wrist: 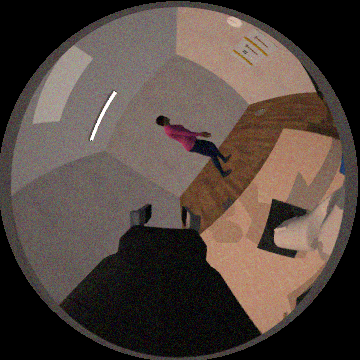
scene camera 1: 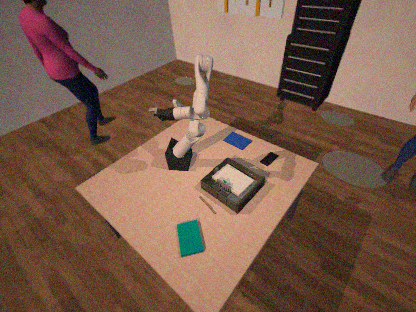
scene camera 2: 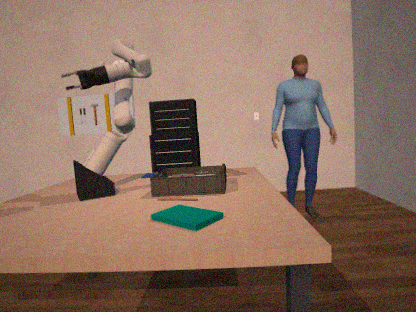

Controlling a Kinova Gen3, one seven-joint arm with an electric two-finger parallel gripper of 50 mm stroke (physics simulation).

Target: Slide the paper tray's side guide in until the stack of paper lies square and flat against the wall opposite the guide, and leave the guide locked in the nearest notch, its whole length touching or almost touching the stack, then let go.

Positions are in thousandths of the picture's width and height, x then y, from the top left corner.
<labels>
A green book shows in scene camera 1 (456,761) and in scene camera 2 (463,700).
</labels>
